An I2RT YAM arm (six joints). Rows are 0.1 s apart.
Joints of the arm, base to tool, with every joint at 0 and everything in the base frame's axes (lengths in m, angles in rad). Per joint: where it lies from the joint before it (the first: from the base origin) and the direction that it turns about. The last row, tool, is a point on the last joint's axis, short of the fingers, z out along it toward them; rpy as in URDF.
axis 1: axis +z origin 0 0 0.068
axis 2: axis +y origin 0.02 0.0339 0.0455
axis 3: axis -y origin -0.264 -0.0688 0
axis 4: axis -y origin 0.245 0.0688 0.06
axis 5: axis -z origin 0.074 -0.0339 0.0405
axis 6: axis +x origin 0.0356 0 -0.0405
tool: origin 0 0 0 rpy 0 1.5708 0
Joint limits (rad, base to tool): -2.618..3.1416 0..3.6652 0..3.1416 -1.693..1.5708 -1.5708..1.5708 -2.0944..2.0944
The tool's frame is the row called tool.
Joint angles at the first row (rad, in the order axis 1, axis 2, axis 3, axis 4, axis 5, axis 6):
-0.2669 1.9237 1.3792 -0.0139 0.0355 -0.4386
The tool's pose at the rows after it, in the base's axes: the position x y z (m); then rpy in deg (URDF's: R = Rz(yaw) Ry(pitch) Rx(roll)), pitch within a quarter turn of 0, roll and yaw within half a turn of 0:
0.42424 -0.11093 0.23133 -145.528 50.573 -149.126
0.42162 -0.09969 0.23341 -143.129 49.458 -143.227
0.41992 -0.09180 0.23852 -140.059 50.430 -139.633
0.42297 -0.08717 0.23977 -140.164 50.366 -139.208
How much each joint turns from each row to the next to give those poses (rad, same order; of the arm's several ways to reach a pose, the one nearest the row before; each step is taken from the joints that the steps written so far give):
0.0061 -0.0276 -0.0246 0.0032 -0.0977 -0.0353
0.0214 -0.0214 -0.0214 0.0030 -0.0252 -0.0536
0.0169 -0.0216 -0.0216 0.0368 -0.0001 -0.0094
0.0123 0.0060 0.0137 -0.0091 0.0031 0.0015

